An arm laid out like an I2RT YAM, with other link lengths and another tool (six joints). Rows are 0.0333 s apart.
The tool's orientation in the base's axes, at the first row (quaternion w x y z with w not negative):
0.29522, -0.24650, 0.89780, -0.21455
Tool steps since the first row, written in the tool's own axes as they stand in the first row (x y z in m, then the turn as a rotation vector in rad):
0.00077, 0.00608, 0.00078, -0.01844, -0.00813, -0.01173
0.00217, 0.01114, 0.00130, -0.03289, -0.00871, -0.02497
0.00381, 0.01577, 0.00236, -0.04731, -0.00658, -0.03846
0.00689, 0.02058, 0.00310, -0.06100, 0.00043, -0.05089
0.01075, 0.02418, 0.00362, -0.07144, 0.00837, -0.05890
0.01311, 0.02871, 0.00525, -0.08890, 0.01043, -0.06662
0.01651, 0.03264, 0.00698, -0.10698, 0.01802, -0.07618
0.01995, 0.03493, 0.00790, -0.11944, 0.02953, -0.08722
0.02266, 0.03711, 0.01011, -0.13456, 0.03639, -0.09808
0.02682, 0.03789, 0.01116, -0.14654, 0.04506, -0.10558
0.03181, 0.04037, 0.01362, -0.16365, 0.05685, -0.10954
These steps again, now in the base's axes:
-0.00197, 0.00416, -0.00413, 0.00809, 0.00692, 0.02075
-0.00422, 0.00721, -0.00779, 0.01003, 0.01786, 0.03690
-0.00616, 0.00967, -0.01172, 0.01094, 0.03098, 0.05178
-0.00938, 0.01152, -0.01612, 0.01046, 0.04726, 0.06299
-0.01291, 0.01203, -0.02005, 0.01021, 0.06137, 0.06908
-0.01496, 0.01386, -0.02465, 0.01694, 0.07478, 0.08106
-0.01750, 0.01460, -0.02945, 0.02120, 0.09334, 0.09172
-0.02006, 0.01422, -0.03280, 0.01931, 0.11213, 0.09899
-0.02125, 0.01386, -0.03673, 0.02089, 0.12873, 0.10974
-0.02376, 0.01185, -0.03968, 0.02182, 0.14417, 0.11572
-0.02649, 0.01037, -0.04492, 0.02762, 0.16413, 0.11963

